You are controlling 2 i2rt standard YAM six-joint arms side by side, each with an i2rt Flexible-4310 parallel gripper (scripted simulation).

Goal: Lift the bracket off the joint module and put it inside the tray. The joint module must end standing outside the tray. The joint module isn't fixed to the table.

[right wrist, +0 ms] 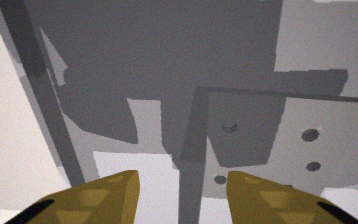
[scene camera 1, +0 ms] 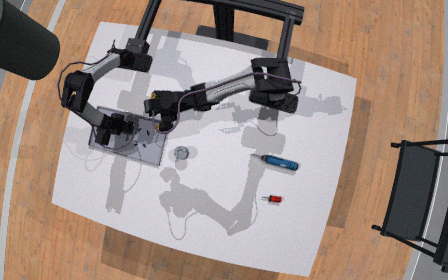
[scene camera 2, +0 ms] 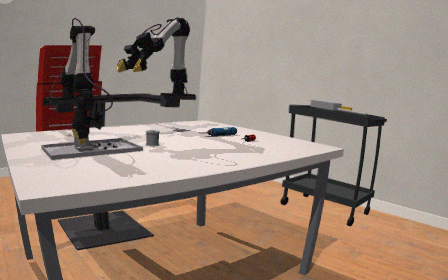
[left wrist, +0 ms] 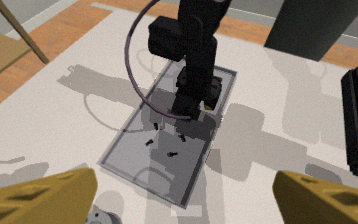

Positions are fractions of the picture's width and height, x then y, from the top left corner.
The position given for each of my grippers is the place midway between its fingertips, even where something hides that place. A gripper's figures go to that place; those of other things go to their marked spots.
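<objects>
My right gripper (right wrist: 0.51,0.80) is 0.1 m from the lens. A tray (right wrist: 0.31,0.42) is 0.1 m from the lens, and a grey l-shaped bracket (right wrist: 0.75,0.63) is likewise 0.1 m from the lens.
</objects>
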